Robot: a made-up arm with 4 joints.
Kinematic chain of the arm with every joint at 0, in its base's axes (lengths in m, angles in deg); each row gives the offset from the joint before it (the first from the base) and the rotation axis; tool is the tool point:
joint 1: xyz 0 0 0.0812 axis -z
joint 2: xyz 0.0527 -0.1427 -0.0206 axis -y
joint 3: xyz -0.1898 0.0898 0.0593 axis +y
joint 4: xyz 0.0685 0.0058 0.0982 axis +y
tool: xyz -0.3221 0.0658 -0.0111
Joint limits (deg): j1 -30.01..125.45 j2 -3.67..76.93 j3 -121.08..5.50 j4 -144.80..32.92
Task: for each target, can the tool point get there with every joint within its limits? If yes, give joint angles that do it. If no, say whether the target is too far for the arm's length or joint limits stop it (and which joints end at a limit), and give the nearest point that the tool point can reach.
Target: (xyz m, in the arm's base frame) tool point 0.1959 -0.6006 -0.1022
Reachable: no: joint limits stop it (at a limit: joint 2, joint 3) | nearest point 0.0730 -0.2239 -0.1705 | short by 0.402 m
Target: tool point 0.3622 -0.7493 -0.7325
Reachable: no: too far | nearest point 0.0988 -0.2043 -0.3051 | short by 0.741 m
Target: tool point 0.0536 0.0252 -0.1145
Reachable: yes | joints -6.78 43.00 -63.57 -48.32
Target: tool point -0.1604 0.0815 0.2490
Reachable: yes | joints 20.96 53.06 -78.59 -127.67
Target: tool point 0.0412 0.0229 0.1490
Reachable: yes | joints -5.70 38.21 -74.32 -89.98
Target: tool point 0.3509 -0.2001 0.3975
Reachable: no: joint limits stop it (at a limit: joint 2, joint 4) | nearest point 0.1554 -0.0886 0.2863 | short by 0.251 m
